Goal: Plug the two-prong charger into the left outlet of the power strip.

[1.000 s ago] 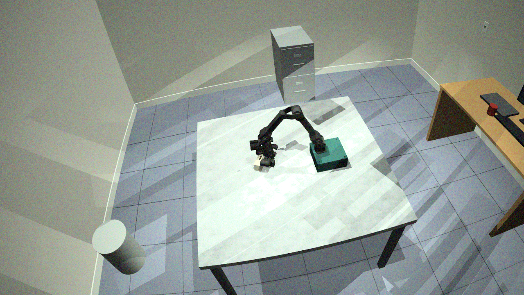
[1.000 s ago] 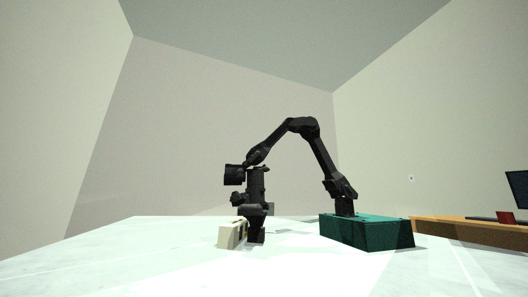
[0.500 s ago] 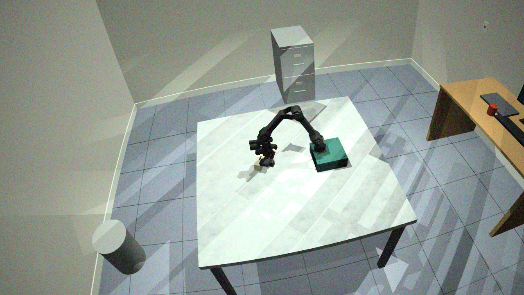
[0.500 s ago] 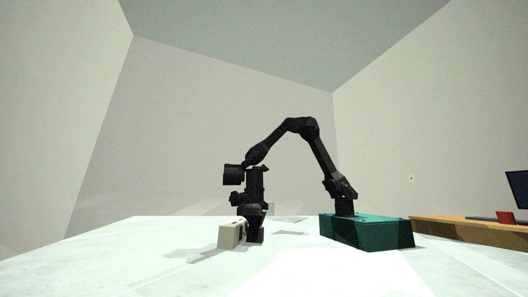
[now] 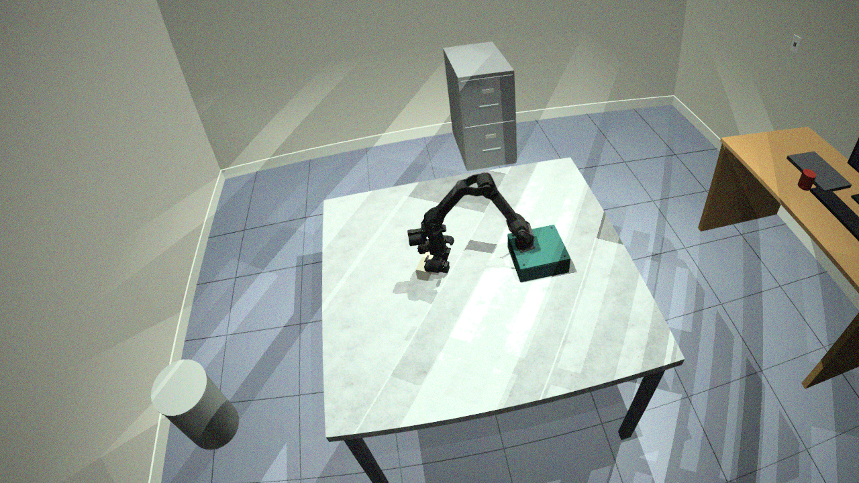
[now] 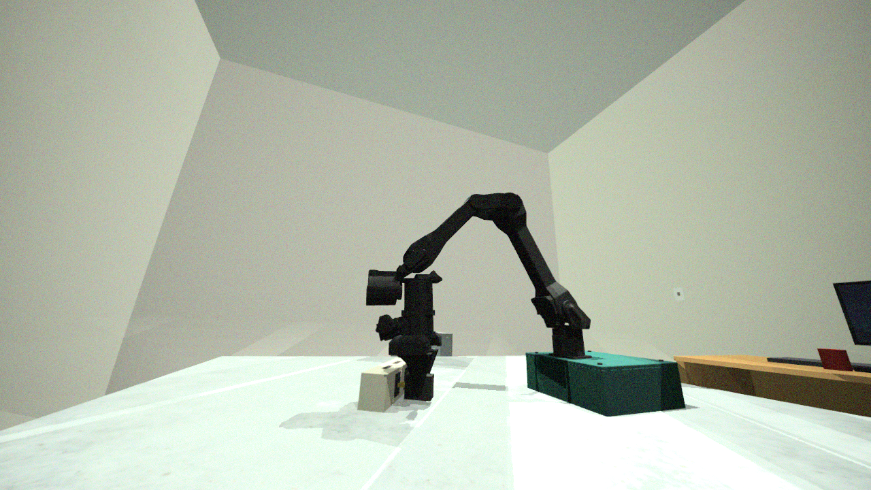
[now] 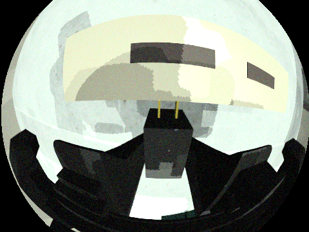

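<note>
Right now the charger is 1 cm ahead of my gripper tip, 1 cm to the right of it and 1 cm above it.
</note>
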